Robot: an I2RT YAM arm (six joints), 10 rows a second.
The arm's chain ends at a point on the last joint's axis. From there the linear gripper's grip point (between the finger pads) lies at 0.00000 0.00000 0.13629 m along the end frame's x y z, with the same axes.
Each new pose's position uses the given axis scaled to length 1; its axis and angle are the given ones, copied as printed.
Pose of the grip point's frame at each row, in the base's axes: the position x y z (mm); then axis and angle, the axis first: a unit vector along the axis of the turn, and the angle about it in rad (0 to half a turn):
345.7 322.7 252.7 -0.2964 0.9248 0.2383 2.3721
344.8 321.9 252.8 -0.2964 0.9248 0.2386 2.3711
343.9 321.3 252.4 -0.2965 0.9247 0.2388 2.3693
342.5 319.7 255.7 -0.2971 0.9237 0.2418 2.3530
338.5 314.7 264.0 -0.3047 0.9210 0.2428 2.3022
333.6 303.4 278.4 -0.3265 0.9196 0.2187 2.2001
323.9 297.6 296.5 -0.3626 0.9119 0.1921 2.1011
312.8 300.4 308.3 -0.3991 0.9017 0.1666 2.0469
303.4 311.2 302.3 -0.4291 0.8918 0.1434 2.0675
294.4 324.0 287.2 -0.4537 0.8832 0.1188 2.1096
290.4 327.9 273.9 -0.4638 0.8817 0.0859 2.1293
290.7 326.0 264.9 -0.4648 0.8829 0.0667 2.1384
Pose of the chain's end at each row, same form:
274.5 243.0 337.3 -0.2964 0.9248 0.2383 2.3721
273.6 242.1 337.3 -0.2964 0.9248 0.2386 2.3711
272.5 241.5 336.7 -0.2965 0.9247 0.2388 2.3693
269.9 239.1 338.2 -0.2971 0.9237 0.2418 2.3530
261.9 233.0 341.6 -0.3047 0.9210 0.2428 2.3022
247.7 223.9 348.3 -0.3265 0.9196 0.2187 2.2001
231.0 219.0 357.9 -0.3626 0.9119 0.1921 2.1011
216.8 222.2 365.2 -0.3991 0.9017 0.1666 2.0469
208.9 234.0 363.1 -0.4291 0.8918 0.1434 2.0675
202.2 249.3 354.2 -0.4537 0.8832 0.1188 2.1096
196.8 258.5 344.6 -0.4638 0.8817 0.0859 2.1293
195.7 260.2 337.2 -0.4648 0.8829 0.0667 2.1384

